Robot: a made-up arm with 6 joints.
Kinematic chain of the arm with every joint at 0, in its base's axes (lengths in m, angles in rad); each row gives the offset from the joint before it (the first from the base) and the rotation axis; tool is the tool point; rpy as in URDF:
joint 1: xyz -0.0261 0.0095 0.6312 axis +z
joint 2: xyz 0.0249 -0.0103 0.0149 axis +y
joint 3: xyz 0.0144 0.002 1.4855 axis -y
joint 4: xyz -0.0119 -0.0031 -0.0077 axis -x
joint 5: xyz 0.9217 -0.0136 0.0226 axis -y
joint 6: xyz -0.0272 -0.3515 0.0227 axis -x
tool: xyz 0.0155 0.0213 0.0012 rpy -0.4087 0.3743 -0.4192
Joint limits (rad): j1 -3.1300..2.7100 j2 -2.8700..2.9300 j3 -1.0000..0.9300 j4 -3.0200..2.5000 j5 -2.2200..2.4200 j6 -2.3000..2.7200
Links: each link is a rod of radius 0.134 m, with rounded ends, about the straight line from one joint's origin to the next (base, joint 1, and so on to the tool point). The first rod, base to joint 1, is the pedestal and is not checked.
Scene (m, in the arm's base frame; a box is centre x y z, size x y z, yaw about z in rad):
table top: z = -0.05
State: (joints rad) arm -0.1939 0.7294 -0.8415 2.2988 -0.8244 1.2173
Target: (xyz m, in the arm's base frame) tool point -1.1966 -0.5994 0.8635
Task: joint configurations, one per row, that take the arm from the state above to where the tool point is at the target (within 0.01 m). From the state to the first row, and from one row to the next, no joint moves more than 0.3 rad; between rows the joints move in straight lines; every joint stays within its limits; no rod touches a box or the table.
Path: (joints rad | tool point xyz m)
1: -0.4717 0.7260 -0.8472 2.2245 -0.8232 1.2181 | 1.2149 -0.3632 0.8427
2: -0.7496 0.7225 -0.8530 2.1502 -0.8219 1.2190 | 1.0596 -0.7119 0.8455
3: -1.0274 0.7191 -0.8587 2.0758 -0.8207 1.2198 | 0.8070 -1.0016 0.8482
4: -1.3052 0.7156 -0.8645 2.0015 -0.8195 1.2206 | 0.4782 -1.2052 0.8509
5: -1.5831 0.7122 -0.8702 1.9272 -0.8182 1.2215 | 0.1020 -1.3032 0.8534
6: -1.8609 0.7088 -0.8759 1.8529 -0.8170 1.2223 | -0.2877 -1.2856 0.8559
7: -2.1387 0.7053 -0.8817 1.7785 -0.8158 1.2231 | -0.6555 -1.1531 0.8585
8: -2.4165 0.7019 -0.8874 1.7042 -0.8145 1.2240 | -0.9681 -0.9174 0.8610
9: -2.6944 0.6984 -0.8932 1.6299 -0.8133 1.2248 | -1.1966 -0.5994 0.8635

